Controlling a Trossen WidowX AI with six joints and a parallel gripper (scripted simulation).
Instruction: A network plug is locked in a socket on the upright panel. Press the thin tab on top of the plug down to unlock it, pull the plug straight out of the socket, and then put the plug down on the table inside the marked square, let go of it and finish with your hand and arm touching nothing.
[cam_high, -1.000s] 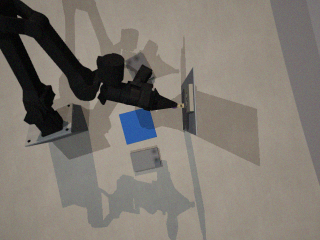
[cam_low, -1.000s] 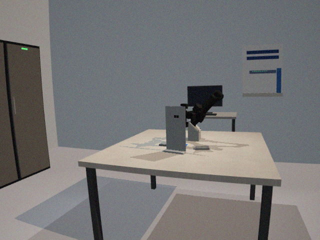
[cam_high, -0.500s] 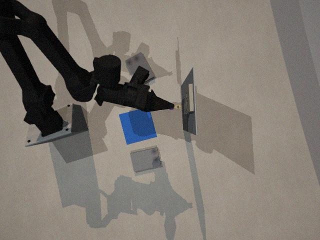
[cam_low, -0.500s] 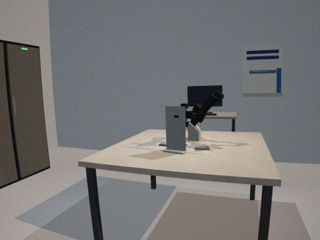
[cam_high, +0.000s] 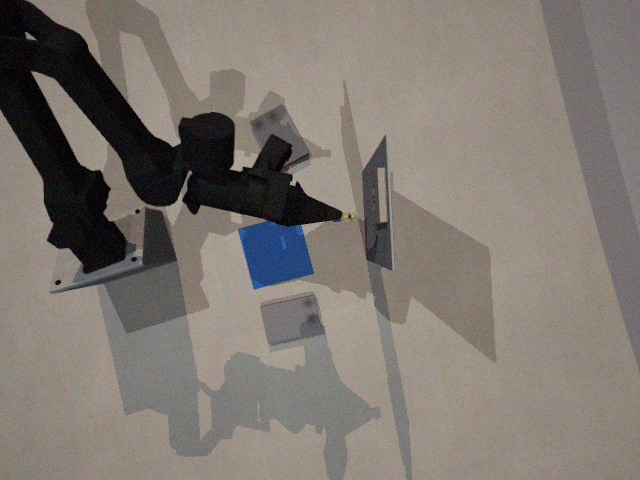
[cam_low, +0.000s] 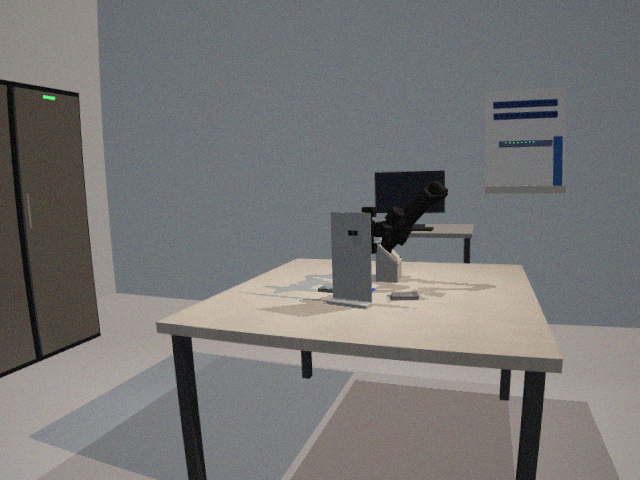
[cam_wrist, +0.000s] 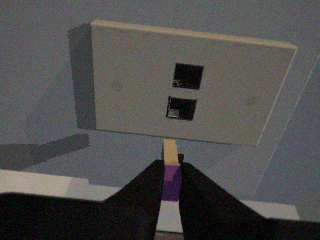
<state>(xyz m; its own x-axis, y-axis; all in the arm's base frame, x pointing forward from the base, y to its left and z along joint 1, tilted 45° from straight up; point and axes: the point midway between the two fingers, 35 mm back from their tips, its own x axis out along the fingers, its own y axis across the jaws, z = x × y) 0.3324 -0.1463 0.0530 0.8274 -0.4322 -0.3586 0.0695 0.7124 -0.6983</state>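
Right now the blue marked square is 27 cm below my gripper tip, 13 cm behind it and 1 cm to the right of it. From my gripper tip the other things lie so: upright panel (11 cm below, 7 cm ahead, 1 cm to the right).
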